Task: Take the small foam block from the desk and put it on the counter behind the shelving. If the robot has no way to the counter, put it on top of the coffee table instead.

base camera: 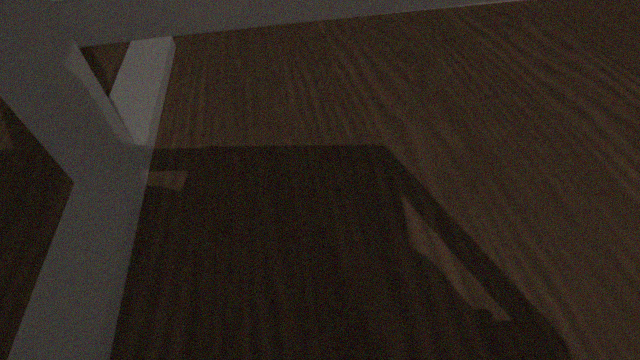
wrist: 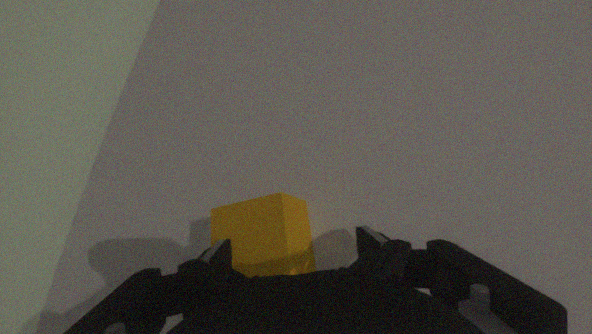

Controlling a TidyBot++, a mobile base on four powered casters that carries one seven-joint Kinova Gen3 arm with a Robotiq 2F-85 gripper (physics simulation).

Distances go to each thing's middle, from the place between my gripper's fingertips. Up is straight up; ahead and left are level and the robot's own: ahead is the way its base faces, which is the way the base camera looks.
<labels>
Right now my hand is 20 mm to the right of the small yellow foam block (wrist: 270, 235) and 20 mm short of it.
</labels>
